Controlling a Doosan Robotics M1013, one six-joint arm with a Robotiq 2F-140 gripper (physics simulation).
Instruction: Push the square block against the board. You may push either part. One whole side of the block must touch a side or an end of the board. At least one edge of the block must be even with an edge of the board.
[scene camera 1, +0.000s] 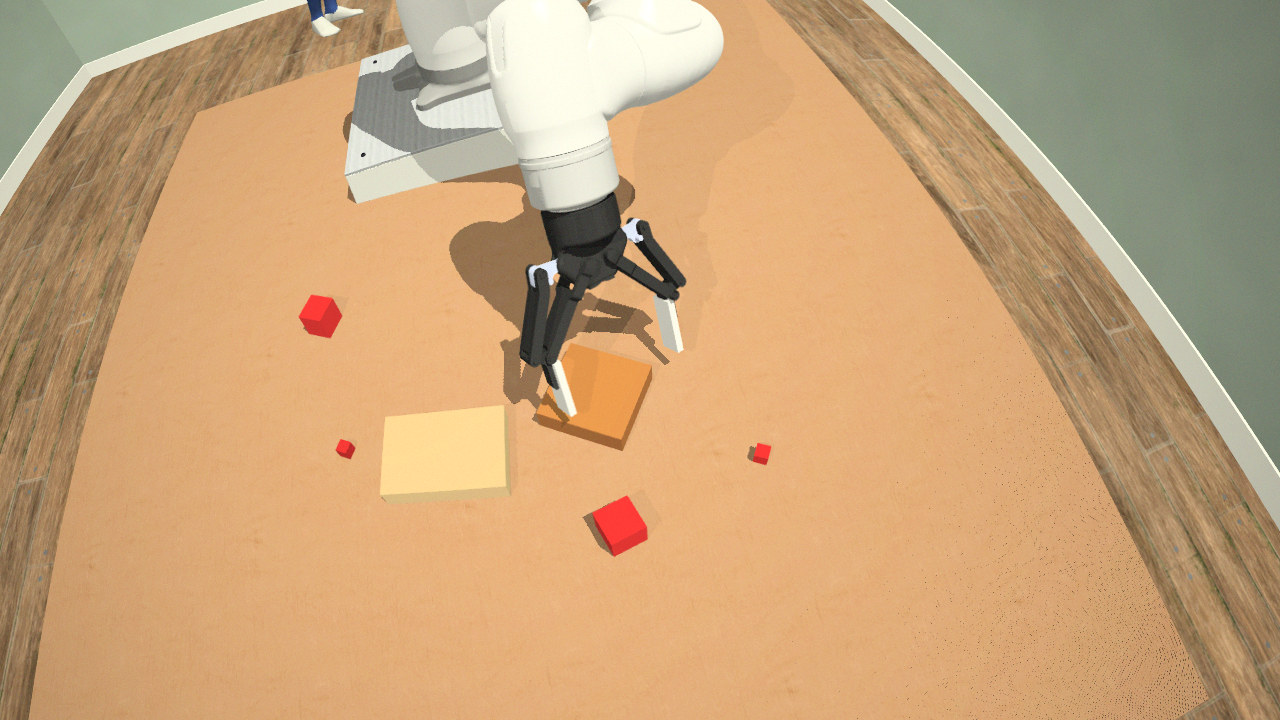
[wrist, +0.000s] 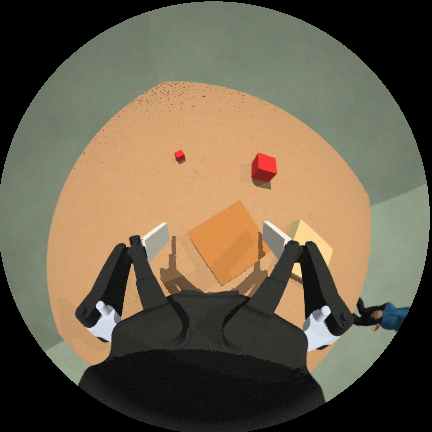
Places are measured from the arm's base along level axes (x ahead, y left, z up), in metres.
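Pixels of known places: gripper, fingertip midpoint: (scene camera 1: 622, 377) (wrist: 214, 230); arm's base, origin of the base link: (scene camera 1: 465, 70).
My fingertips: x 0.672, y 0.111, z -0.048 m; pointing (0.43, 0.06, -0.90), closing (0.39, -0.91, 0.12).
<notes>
Ahead of a thing's pixels: the offset from my fingertips to its middle.
The orange square block {dx -0.004, dy -0.032, dz -0.029 m} (scene camera 1: 604, 394) (wrist: 225, 240) lies flat, turned at an angle to the board. The pale yellow board {dx +0.026, dy -0.217, dz -0.029 m} (scene camera 1: 444, 452) (wrist: 320, 246) lies flat to its left in the scene view, with a gap between them at the nearest corner. My gripper (scene camera 1: 622, 368) (wrist: 214, 230) is open and empty, above the block. In the scene view one white fingertip overlaps the block's left part and the other is beyond its upper right corner. In the wrist view the right finger hides part of the board. The fingertips' exact height is hard to tell.
A large red cube {dx +0.160, dy -0.046, dz -0.023 m} (scene camera 1: 619, 524) (wrist: 264, 167) lies in front of the block. A small red cube {dx +0.118, dy +0.125, dz -0.035 m} (scene camera 1: 761, 454) (wrist: 180, 156) is to its right. Another small red cube {dx -0.018, dy -0.346, dz -0.035 m} (scene camera 1: 345, 448) is just left of the board, and another large one {dx -0.232, dy -0.378, dz -0.023 m} (scene camera 1: 320, 316) lies farther back.
</notes>
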